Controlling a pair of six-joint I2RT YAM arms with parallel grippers.
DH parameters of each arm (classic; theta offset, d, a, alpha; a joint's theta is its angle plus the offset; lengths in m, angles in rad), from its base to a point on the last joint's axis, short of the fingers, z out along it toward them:
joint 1: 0 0.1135 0.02 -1.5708
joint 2: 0 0 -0.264 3.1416
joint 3: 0.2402 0 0.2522 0
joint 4: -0.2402 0 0.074 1.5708
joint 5: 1.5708 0 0 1.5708
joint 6: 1.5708 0.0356 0 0
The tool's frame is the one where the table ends.
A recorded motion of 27 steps. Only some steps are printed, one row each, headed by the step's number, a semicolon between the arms.
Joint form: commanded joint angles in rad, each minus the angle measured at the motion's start. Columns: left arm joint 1, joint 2, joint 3, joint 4, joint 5, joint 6; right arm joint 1, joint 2, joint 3, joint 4, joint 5, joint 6.
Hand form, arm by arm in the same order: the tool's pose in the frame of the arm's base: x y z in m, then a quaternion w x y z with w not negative. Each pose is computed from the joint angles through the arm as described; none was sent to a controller.
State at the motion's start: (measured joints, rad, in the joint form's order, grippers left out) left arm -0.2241 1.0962 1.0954 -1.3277 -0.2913 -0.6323; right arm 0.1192 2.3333 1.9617 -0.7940 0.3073 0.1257
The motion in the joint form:
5: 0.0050 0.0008 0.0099 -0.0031 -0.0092 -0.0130; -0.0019 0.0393 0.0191 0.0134 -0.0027 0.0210
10: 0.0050 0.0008 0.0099 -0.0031 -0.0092 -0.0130; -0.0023 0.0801 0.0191 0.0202 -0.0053 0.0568
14: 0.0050 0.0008 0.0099 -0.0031 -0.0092 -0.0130; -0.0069 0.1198 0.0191 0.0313 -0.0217 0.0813
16: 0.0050 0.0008 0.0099 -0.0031 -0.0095 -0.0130; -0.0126 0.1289 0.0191 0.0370 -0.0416 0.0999
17: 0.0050 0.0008 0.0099 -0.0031 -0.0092 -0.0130; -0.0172 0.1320 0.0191 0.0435 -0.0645 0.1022
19: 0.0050 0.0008 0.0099 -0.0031 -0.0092 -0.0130; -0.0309 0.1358 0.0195 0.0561 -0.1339 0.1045
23: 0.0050 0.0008 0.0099 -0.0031 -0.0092 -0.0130; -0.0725 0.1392 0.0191 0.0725 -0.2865 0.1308
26: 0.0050 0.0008 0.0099 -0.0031 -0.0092 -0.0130; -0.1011 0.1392 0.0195 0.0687 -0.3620 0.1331
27: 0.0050 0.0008 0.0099 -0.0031 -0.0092 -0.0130; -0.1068 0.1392 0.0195 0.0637 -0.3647 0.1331
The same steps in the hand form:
5: 0.1688 -0.0268 0.3058 0.17339 -0.22561 0.95501 0.08359; 0.4987 0.0480 0.1595 0.21347 0.04427 0.96833 -0.12168
10: 0.1688 -0.0268 0.3058 0.17339 -0.22561 0.95501 0.08359; 0.5009 0.0482 0.1401 0.19919 0.05913 0.97084 -0.11957
14: 0.1688 -0.0268 0.3058 0.17339 -0.22561 0.95501 0.08359; 0.5029 0.0466 0.1211 0.18561 0.06995 0.97368 -0.11224
16: 0.1688 -0.0268 0.3058 0.17345 -0.22562 0.95499 0.08372; 0.5038 0.0445 0.1167 0.18332 0.08001 0.97450 -0.10173
17: 0.1688 -0.0268 0.3058 0.17339 -0.22561 0.95501 0.08359; 0.5046 0.0430 0.1152 0.18324 0.08177 0.97547 -0.09055
19: 0.1688 -0.0268 0.3058 0.17339 -0.22561 0.95501 0.08359; 0.5065 0.0387 0.1135 0.18237 0.08441 0.97793 -0.05712
23: 0.1688 -0.0268 0.3058 0.17339 -0.22561 0.95501 0.08359; 0.5092 0.0231 0.1118 0.17735 0.10488 0.97840 0.01673
26: 0.1688 -0.0268 0.3058 0.17339 -0.22561 0.95501 0.08359; 0.5092 0.0112 0.1118 0.17071 0.11336 0.97745 0.05096
27: 0.1688 -0.0268 0.3058 0.17339 -0.22561 0.95501 0.08359; 0.5088 0.0083 0.1117 0.16823 0.11603 0.97754 0.05147

